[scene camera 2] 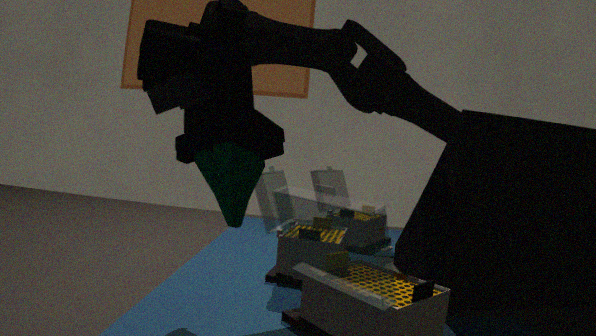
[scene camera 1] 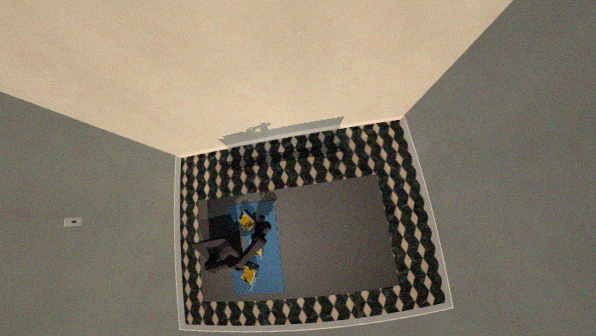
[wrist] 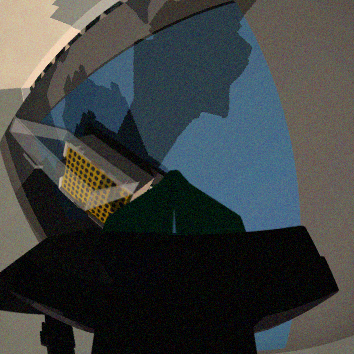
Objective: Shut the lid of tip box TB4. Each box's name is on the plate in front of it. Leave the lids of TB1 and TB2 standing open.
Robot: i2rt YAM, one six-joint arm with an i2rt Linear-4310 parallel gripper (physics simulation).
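Frame: origin at the arm's base, x ahead, y right, z down, level; millimetres.
Seen in the pictures: gripper, fingertip midpoint: (scene camera 2: 234, 226) (wrist: 173, 177); arm's base at its link origin: (scene camera 2: 522, 206) (scene camera 1: 214, 254).
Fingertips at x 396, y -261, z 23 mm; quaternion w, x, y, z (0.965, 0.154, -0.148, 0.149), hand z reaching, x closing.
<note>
Pixels of each thing's top centre, then the offset from my fingertips to it. "spot": a spot on its surface instead. Level surfaces: height alone.
- far box at a spot on its surface: (scene camera 2: 370, 232) spot: dx -125, dy -89, dz -26 mm
- clear lid at a spot on its surface: (wrist: 37, 131) spot: dx -100, dy -67, dz -30 mm
- blue mat at its surface level: dz +101 mm
- grey table at its surface level: dz +104 mm
My gripper (scene camera 2: 234, 225) (wrist: 173, 177) is shut and empty, pointing down above the mat, in front of the boxes. Three grey tip boxes with yellow racks stand in a row. The nearest box in the scene camera 2 view (scene camera 2: 380, 310) has a clear strip along its rim; its lid angle is unclear there. The middle box (scene camera 2: 295, 255) and far box (scene camera 2: 370, 232) stand behind it, near clear raised lids (scene camera 2: 274, 200) (scene camera 2: 330, 187). In the wrist view, a box (wrist: 117, 157) has a clear lid (wrist: 37, 131) slanting open. Name plates are unreadable, so I cannot tell which box is TB4.
The blue mat (scene camera 1: 272, 265) (scene camera 2: 200, 280) (wrist: 250, 165) lies under the boxes on the grey table (scene camera 1: 340, 230). The dark arm (scene camera 1: 252, 252) (scene camera 2: 300, 45) reaches over the boxes from its base and partly covers the middle one in the scene camera 1 view. Shadows darken part of the mat.
</note>
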